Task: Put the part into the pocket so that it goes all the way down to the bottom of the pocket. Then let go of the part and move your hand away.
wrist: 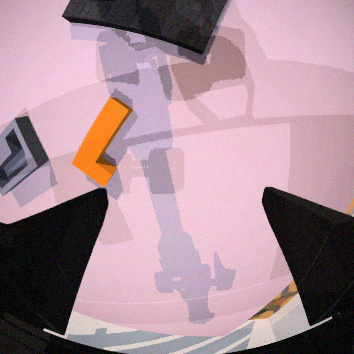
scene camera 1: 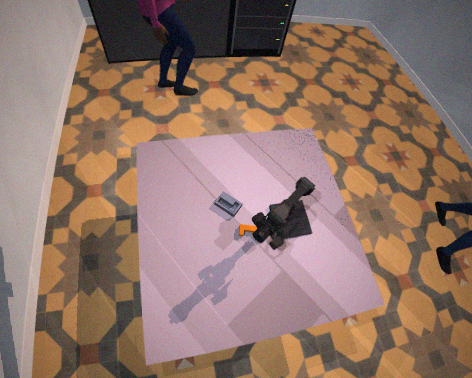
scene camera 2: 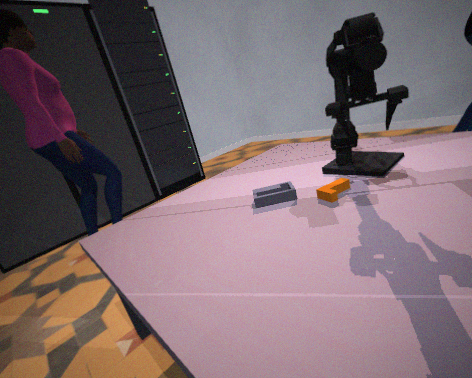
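Pixels of known places: gripper, fingertip midpoint: [wrist: 186, 195] [scene camera 2: 367, 133]; arm's base at its link origin: [scene camera 2: 344, 162].
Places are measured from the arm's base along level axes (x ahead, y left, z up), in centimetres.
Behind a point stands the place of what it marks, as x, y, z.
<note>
The orange L-shaped part [scene camera 1: 245, 230] @(26.0, 2.9, -0.5) [scene camera 2: 330, 192] @(29.7, 3.7, 0.6) [wrist: 101, 136] @(23.2, 3.3, 0.6) lies flat on the pink table top, near the arm's base. The grey block with the pocket [scene camera 1: 231, 211] @(29.7, -10.1, 1.2) [scene camera 2: 275, 200] @(32.9, -13.4, -1.1) [wrist: 37, 144] @(26.2, -9.4, -1.4) stands apart from it, to the left of the part in the wrist view. The recess in its top shows no part in it. My gripper [scene camera 1: 267, 231] @(22.4, 13.2, 15.2) [scene camera 2: 364, 128] @(22.4, 13.2, 15.2) [wrist: 186, 195] @(22.4, 13.2, 15.2) is open and empty, its fingers wide apart and raised well above the table. In the wrist view the part is beyond the left fingertip. In scene camera 1 the arm overlaps one end of the part.
The arm's dark base plate [scene camera 1: 302, 226] @(-7.5, 12.6, -0.8) [scene camera 2: 370, 164] @(2.0, 9.4, -0.6) [wrist: 150, 20] @(6.5, 6.7, -0.5) sits on the pink table [scene camera 1: 170, 175] @(56.3, -47.1, -2.4) [scene camera 2: 210, 260] @(64.6, -15.5, -2.4), close to the part. The arm's shadow falls across the table. A person in a pink top [scene camera 1: 175, 37] [scene camera 2: 42, 95] stands beyond the table by dark cabinets [scene camera 1: 210, 30] [scene camera 2: 135, 85].
</note>
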